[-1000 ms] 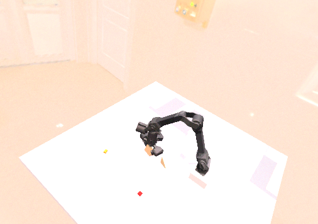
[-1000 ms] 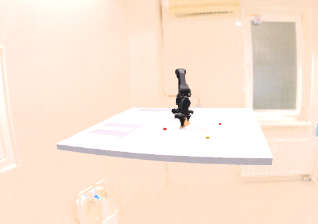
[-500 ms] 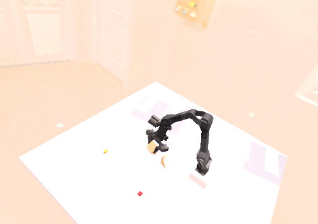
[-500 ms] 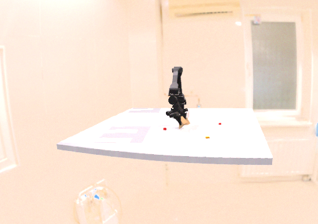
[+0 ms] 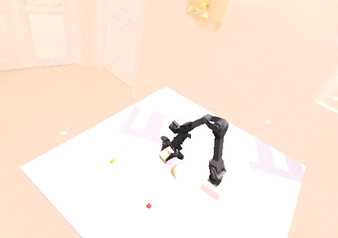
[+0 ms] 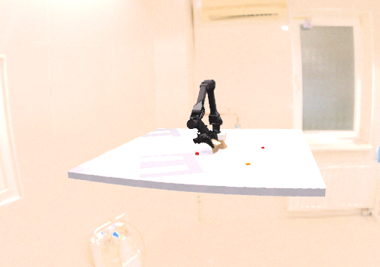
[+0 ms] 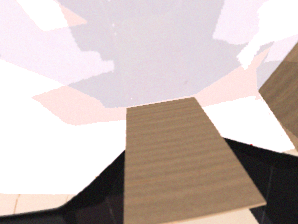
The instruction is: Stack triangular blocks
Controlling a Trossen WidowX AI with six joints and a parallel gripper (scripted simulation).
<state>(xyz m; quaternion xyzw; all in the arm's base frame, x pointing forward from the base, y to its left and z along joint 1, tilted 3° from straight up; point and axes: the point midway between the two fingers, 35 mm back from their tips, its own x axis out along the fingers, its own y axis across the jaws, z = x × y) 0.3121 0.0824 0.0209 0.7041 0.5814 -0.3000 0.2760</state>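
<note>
My gripper tip is 100 mm to the left of the small red cube, 70 mm short of it and 30 mm above it. Round my gripper tip: small yellow cube (240 mm to the left, 190 mm ahead, 30 mm below).
</note>
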